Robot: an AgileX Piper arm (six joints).
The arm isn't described. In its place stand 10 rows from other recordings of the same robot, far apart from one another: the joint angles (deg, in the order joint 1, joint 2, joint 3, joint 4, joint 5, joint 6), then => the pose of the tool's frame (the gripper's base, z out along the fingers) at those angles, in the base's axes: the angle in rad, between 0 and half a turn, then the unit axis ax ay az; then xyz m.
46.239, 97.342, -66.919, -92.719, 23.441, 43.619 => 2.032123 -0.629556 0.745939 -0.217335 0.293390 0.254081 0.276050
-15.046, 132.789, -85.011, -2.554, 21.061, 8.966 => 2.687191 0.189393 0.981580 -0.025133 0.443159 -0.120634 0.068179
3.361, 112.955, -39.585, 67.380, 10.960, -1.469 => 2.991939 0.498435 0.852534 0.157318 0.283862 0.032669 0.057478
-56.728, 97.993, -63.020, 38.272, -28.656, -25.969 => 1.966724 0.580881 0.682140 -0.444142 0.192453 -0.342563 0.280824
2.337, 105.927, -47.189, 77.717, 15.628, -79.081 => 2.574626 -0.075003 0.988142 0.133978 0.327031 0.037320 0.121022
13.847, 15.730, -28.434, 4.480, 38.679, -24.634 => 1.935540 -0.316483 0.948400 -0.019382 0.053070 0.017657 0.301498
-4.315, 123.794, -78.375, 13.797, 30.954, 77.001 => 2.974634 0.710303 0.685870 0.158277 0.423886 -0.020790 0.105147
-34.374, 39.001, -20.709, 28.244, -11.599, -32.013 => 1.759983 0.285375 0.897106 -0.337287 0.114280 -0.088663 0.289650
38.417, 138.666, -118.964, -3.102, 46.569, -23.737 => 2.638382 -0.527753 0.849356 0.008483 0.417035 0.326175 0.158419
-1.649, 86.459, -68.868, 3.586, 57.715, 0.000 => 2.797291 0.026505 0.999288 0.026854 0.301319 -0.003861 0.288495
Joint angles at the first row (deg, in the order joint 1, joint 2, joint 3, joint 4, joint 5, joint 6):
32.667, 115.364, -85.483, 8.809, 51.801, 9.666
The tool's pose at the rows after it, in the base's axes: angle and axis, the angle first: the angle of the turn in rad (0 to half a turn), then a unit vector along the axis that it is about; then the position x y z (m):
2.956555 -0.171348 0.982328 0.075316 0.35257 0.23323 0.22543
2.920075 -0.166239 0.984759 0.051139 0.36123 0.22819 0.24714
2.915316 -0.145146 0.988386 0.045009 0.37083 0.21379 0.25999
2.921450 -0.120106 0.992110 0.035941 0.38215 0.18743 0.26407
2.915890 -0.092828 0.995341 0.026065 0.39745 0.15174 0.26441
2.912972 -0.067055 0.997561 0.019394 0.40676 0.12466 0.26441
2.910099 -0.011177 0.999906 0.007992 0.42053 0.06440 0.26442
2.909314 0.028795 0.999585 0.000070 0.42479 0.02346 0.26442
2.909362 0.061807 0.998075 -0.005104 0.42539 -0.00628 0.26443
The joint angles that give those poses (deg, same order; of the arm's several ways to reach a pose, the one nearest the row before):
32.667, 115.162, -94.084, 4.354, 60.851, 11.192
32.173, 115.161, -99.055, 0.561, 64.925, 12.833
29.964, 115.105, -101.902, 0.000, 67.844, 13.256
26.189, 114.744, -102.308, -0.312, 69.298, 12.459
21.031, 114.695, -102.307, -0.675, 69.353, 10.539
17.225, 114.696, -102.306, -0.930, 69.352, 9.761
8.920, 114.695, -102.306, -1.067, 69.353, 7.900
3.408, 114.696, -102.306, -1.234, 69.352, 7.009
-0.577, 114.695, -102.307, -1.345, 69.353, 6.839

